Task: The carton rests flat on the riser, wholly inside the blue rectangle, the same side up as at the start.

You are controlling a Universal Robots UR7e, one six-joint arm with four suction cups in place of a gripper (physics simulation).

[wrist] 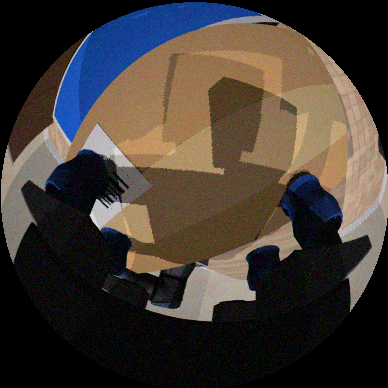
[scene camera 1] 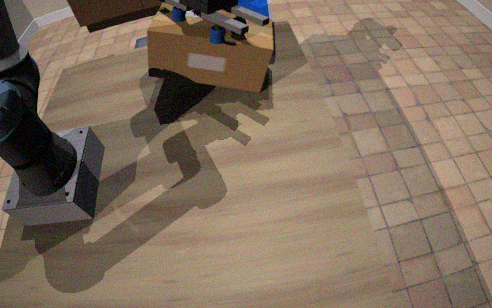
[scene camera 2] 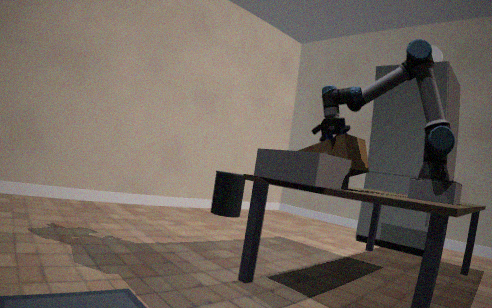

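Pixels of known places: hand, its tool point: (wrist: pixel 195 222) (scene camera 1: pixel 208 26); arm's base, origin of its link: (scene camera 1: pixel 51 168) (scene camera 2: pixel 433 180).
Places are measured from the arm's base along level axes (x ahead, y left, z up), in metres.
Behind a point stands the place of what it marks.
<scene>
The brown carton (scene camera 1: pixel 240 70) {x 0.500, y 0.170, z -0.012 m} (scene camera 2: pixel 354 150) {x 0.307, y 0.323, z 0.074 m} (wrist: pixel 135 100) {x 0.486, y 0.311, z 0.089 m} has a white label on its side and a printed label on top. It hangs under my suction gripper (scene camera 1: pixel 198 24) {x 0.445, y 0.239, z 0.095 m} (scene camera 2: pixel 331 136) (wrist: pixel 195 225) {x 0.445, y 0.239, z 0.095 m}, whose blue cups meet its top. The carton looks tilted, with its end nearer the arm's base lower, below the top level of the riser (scene camera 2: pixel 287 165) {x 0.481, y 0.555, z -0.032 m}. It overlaps the riser in view; whether they touch is hidden. The blue rectangle (scene camera 1: pixel 260 9) {x 0.618, y 0.406, z 0.026 m} (wrist: pixel 107 65) {x 0.478, y 0.414, z 0.026 m} shows partly beyond the carton, which covers the rest.
The wooden table (scene camera 1: pixel 300 225) {x 0.527, y -0.231, z -0.094 m} (scene camera 2: pixel 390 200) {x 0.057, y 0.572, z -0.100 m} carries the arm's grey base block (scene camera 1: pixel 92 175) {x 0.085, y -0.006, z -0.061 m} and the riser. A dark brown object (scene camera 1: pixel 115 10) (wrist: pixel 40 95) stands beyond the table. A dark bin (scene camera 2: pixel 227 194) stands on the floor past the table's end, and a tall grey cabinet (scene camera 2: pixel 395 100) behind the arm.
</scene>
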